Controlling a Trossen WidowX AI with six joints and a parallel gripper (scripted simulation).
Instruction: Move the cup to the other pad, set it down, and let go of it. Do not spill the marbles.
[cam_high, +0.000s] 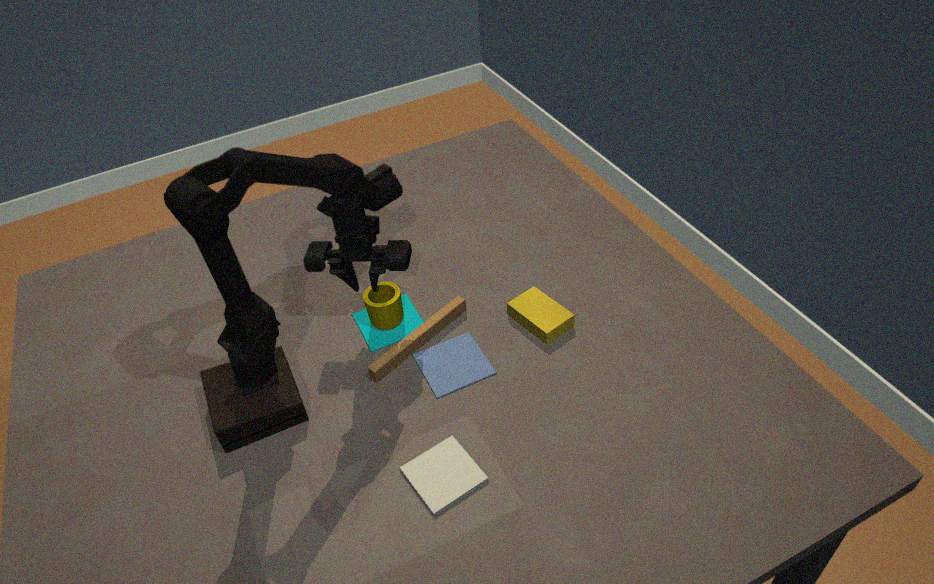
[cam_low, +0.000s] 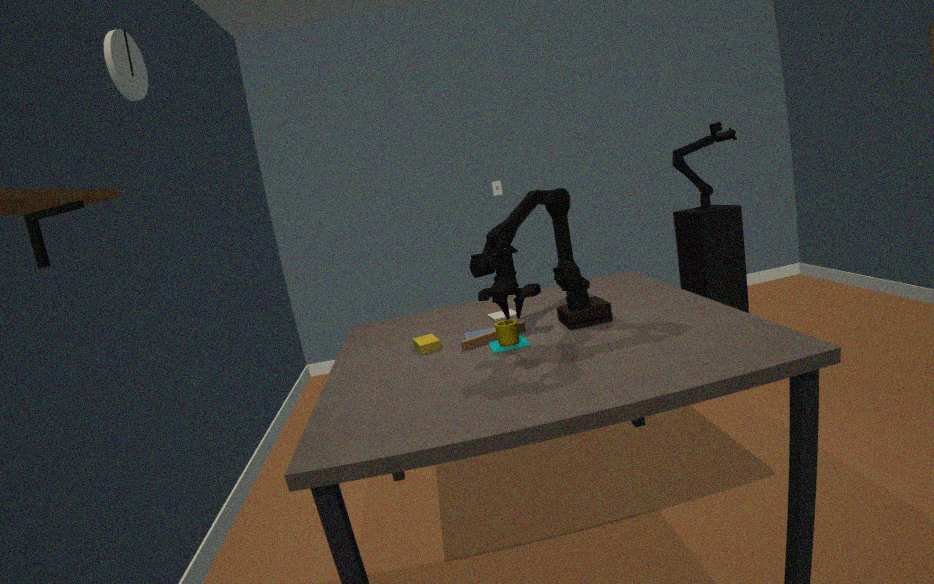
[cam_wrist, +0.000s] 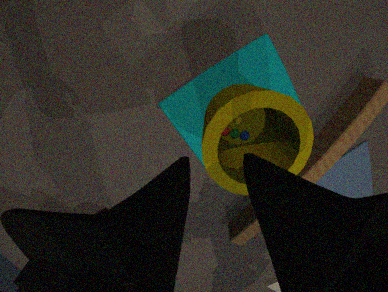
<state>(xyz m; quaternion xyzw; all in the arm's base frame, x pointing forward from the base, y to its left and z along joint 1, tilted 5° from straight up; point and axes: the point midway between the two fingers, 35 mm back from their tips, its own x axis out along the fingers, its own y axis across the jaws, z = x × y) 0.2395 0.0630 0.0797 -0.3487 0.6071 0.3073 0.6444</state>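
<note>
The yellow cup lies 5 cm below my gripper tip, 2 cm ahead of it and 1 cm to the right of it. The rest, counted from my gripper tip: light blue pad 19 cm to the right, 9 cm below, 7 cm ahead; then yellow block 27 cm ahead, 18 cm to the right, 7 cm below; then wooden bar 10 cm to the right, 8 cm below, 5 cm ahead.
</note>
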